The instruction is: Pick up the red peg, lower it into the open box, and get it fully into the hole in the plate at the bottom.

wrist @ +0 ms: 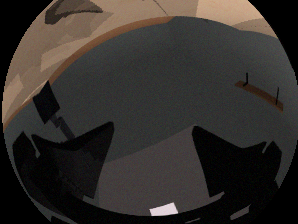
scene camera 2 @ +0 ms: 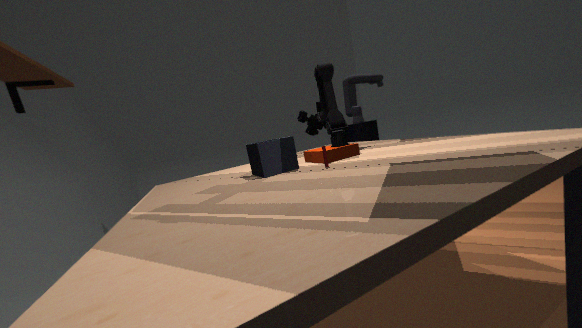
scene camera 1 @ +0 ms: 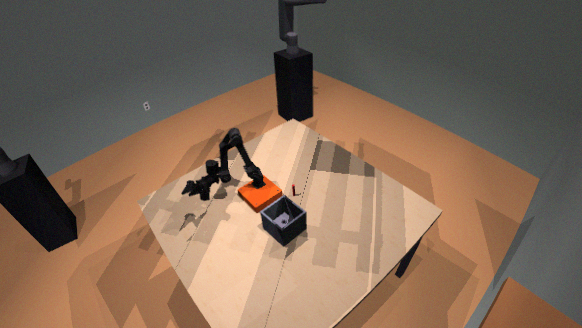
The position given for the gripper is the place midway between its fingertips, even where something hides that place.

In view: the gripper (wrist: 154, 128) and a dark box (scene camera 2: 268, 158).
The dark box is seen too in scene camera 1 (scene camera 1: 298, 225). The wrist view does not show the dark box: it is out of frame.
